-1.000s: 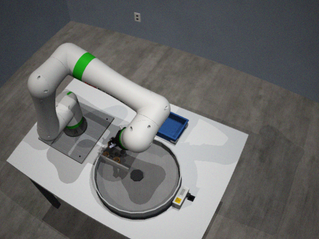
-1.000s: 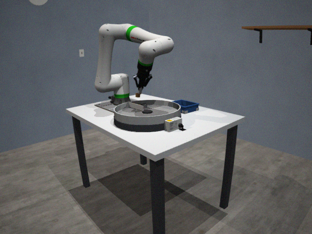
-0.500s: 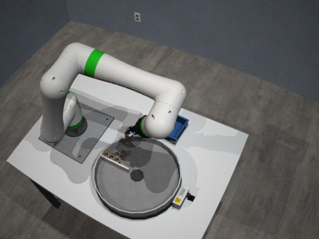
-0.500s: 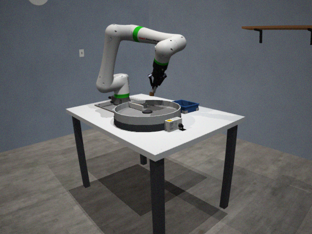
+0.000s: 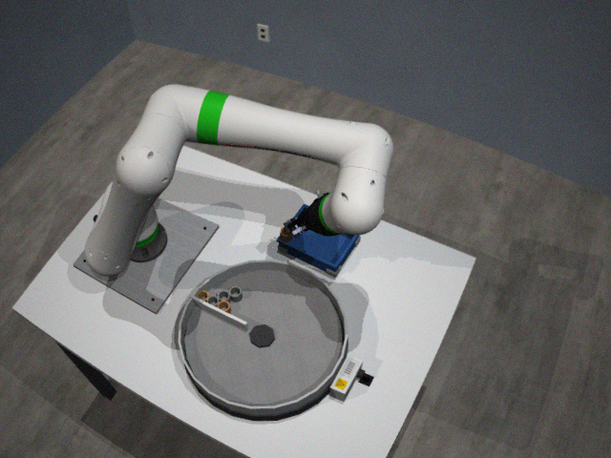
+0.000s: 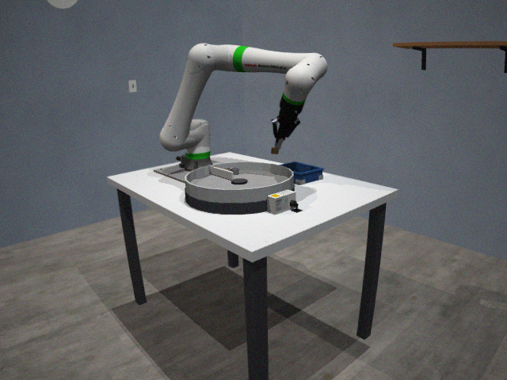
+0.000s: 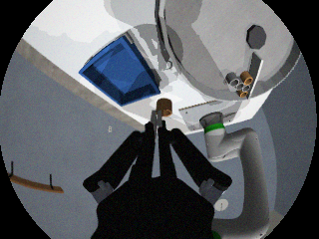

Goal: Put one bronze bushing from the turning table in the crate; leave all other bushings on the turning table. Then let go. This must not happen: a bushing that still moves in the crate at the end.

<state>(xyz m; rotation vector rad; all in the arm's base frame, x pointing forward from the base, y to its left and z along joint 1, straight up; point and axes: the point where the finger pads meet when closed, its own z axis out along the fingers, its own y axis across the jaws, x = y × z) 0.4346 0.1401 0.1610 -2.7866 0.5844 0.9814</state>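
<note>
Now: hand 40 mm short of the blue crate, 80 mm to the right of it and 150 mm above it. Round my hand: round grey turning table: 40 mm ahead, 270 mm to the right, 120 mm below.
</note>
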